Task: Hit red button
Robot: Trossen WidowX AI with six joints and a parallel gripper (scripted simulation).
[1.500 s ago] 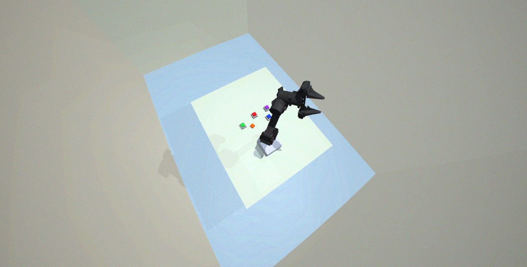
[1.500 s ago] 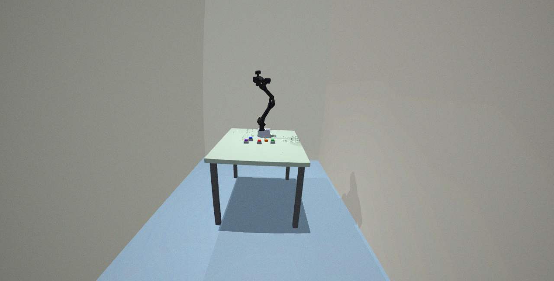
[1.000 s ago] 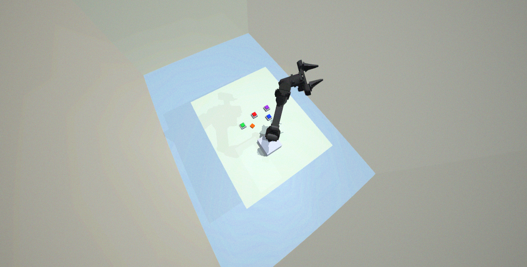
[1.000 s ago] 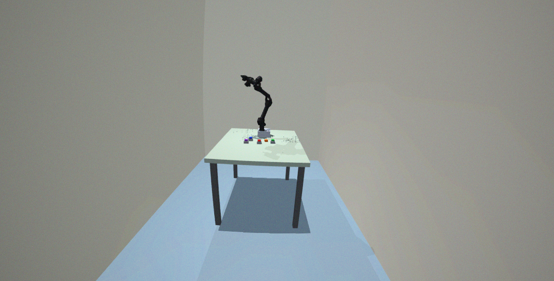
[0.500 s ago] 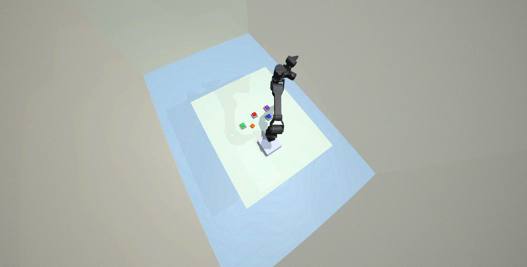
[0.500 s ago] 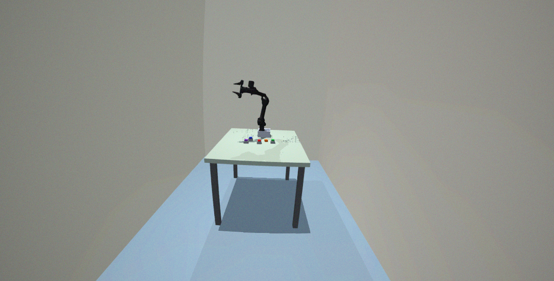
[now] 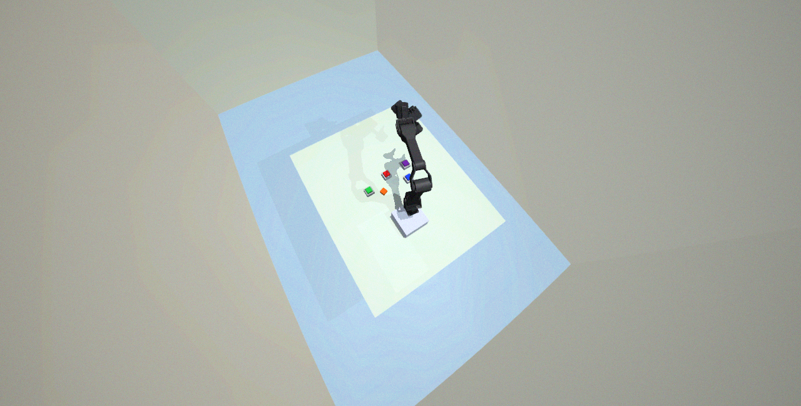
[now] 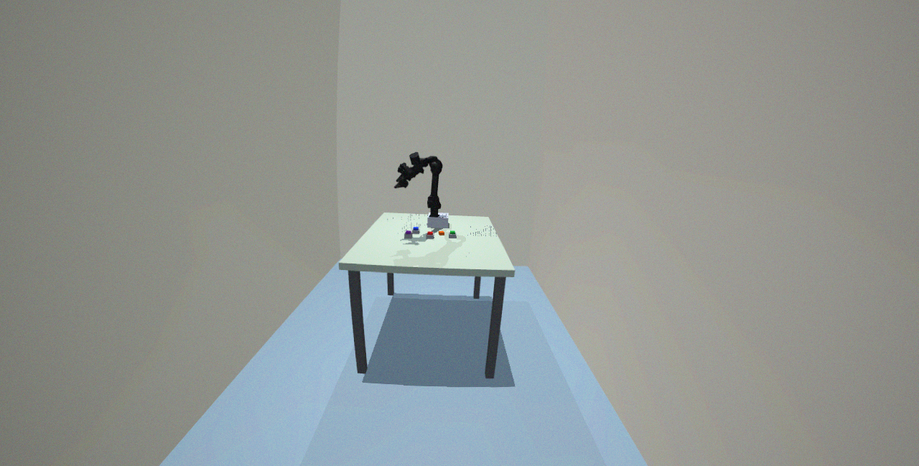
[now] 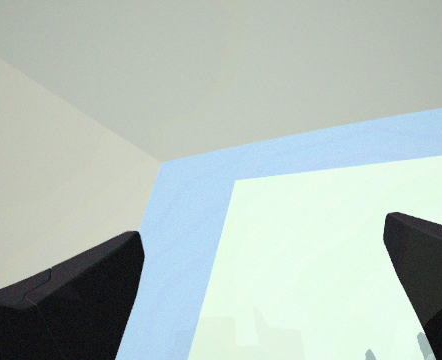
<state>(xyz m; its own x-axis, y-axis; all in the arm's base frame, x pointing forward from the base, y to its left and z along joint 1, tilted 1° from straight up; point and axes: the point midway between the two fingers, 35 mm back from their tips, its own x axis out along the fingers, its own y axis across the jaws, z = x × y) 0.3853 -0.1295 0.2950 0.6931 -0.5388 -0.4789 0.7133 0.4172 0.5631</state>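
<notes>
My gripper tip is now 130 mm past the red button, 190 mm to the right of it and 320 mm above it. The rest, counted from my gripper tip: small orange block 220 mm behind, 250 mm to the left, 340 mm below; then purple button 110 mm behind, 50 mm to the left, 320 mm below; then blue button 200 mm behind, 70 mm to the left, 320 mm below.
</notes>
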